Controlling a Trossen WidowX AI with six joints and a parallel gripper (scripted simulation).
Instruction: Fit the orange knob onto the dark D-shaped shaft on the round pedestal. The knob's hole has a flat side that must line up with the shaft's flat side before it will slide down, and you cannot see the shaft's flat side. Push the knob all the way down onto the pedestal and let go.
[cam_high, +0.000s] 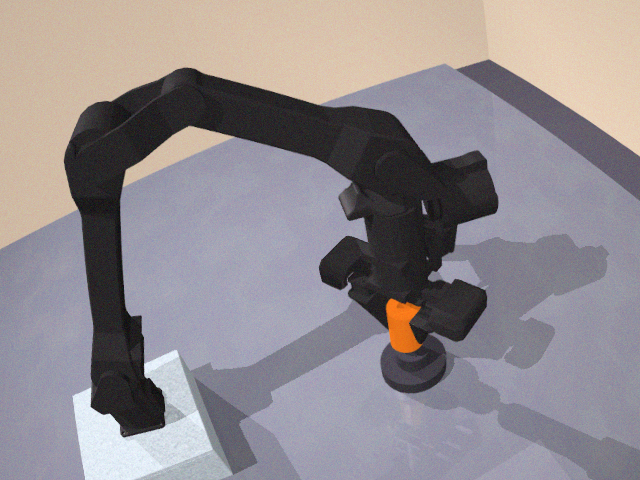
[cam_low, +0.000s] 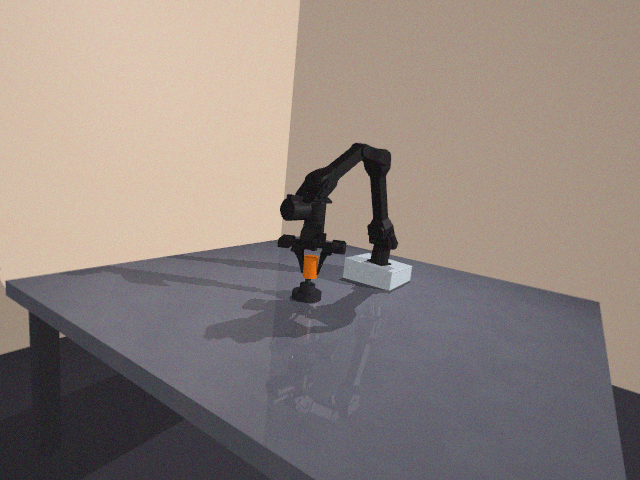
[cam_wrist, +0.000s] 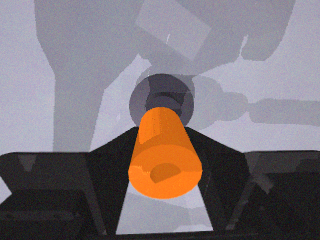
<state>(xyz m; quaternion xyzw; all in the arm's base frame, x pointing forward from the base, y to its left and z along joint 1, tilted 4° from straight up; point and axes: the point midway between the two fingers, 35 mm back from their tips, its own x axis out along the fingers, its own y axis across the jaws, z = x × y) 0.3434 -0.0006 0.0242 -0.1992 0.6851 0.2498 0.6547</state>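
The orange knob is 20 mm above my gripper tip. From my gripper tip the other things lie so: round dark pedestal 40 mm below, 10 mm ahead.
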